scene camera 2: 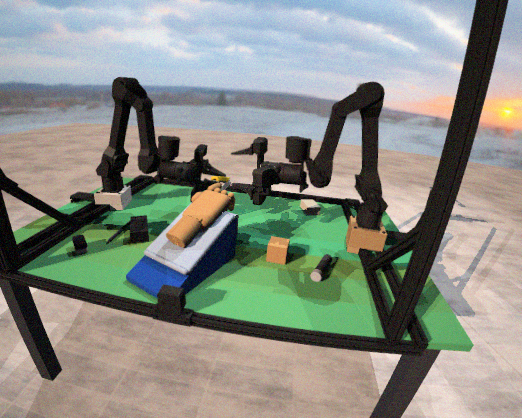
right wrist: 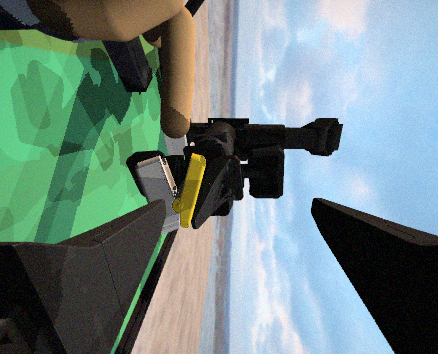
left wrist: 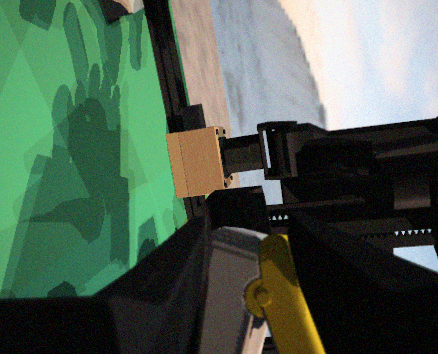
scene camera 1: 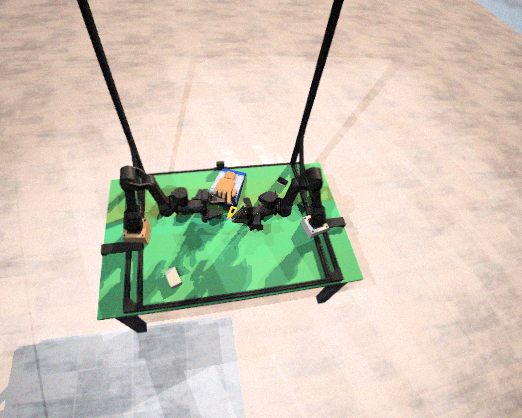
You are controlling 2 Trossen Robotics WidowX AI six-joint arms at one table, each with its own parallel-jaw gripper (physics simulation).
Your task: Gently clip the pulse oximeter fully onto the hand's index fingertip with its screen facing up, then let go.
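Frame: origin at the left arm's base, x ahead, y down, z left, level; centimetres.
Where they show: left gripper, fingertip midpoint: [scene camera 2: 225,180] [right wrist: 177,225] [left wrist: 247,227] [scene camera 1: 231,219]; right gripper, fingertip midpoint: [scene camera 2: 231,169] [right wrist: 238,205] [left wrist: 385,282] [scene camera 1: 224,206]; left arm's base, link origin: [scene camera 2: 112,189] [right wrist: 188,132] [scene camera 1: 315,222]; right arm's base, link origin: [scene camera 2: 368,224] [left wrist: 224,156] [scene camera 1: 135,227].
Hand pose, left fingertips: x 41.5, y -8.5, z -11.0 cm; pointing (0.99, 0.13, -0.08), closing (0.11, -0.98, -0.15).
Things, the pixels of their top centre, and the offset from my left fingertips.
- pulse oximeter, top centre: [left wrist: 346,318] [right wrist: 208,189] [scene camera 2: 221,174] [scene camera 1: 231,210] dx -1.2, dy -2.7, dz -3.2 cm
- orange cube, top centre: [scene camera 2: 279,241] dx +15.0, dy +9.4, dz -21.4 cm
- dark cylinder, top centre: [scene camera 2: 323,262] dx +25.6, dy +11.7, dz -27.4 cm
- black block, top centre: [right wrist: 137,50] [scene camera 2: 138,223] dx -24.9, dy +10.9, dz -10.6 cm
- small black object, top centre: [scene camera 2: 78,238] dx -38.3, dy +11.2, dz -21.0 cm
- whitish block, top centre: [scene camera 2: 310,203] [scene camera 1: 172,276] dx +32.2, dy +11.4, dz +12.6 cm
The pulse oximeter [scene camera 1: 232,212] [scene camera 2: 220,178] [left wrist: 289,305] [right wrist: 192,187] has a yellow half and a grey half, spread in a V. My left gripper [right wrist: 177,225] is shut on it and holds it above the table. The tan hand [scene camera 1: 226,187] [scene camera 2: 206,209] [right wrist: 125,17] lies on a sloped support. In the right wrist view, one extended finger [right wrist: 178,75] ends just above the clip's open mouth, with a small gap; whether it is the index finger is unclear. The screen cannot be made out. My right gripper [scene camera 1: 220,207] is open and empty, near the fingers.
The blue wedge [scene camera 1: 242,179] [scene camera 2: 212,262] supports the hand. An orange cube [scene camera 2: 277,250] and a dark cylinder [scene camera 2: 324,267] lie to its right in scene camera 2; a black block [scene camera 2: 139,229] and a small black object [scene camera 2: 79,245] lie to its left. A whitish block [scene camera 1: 173,276] [scene camera 2: 310,206] lies farther off.
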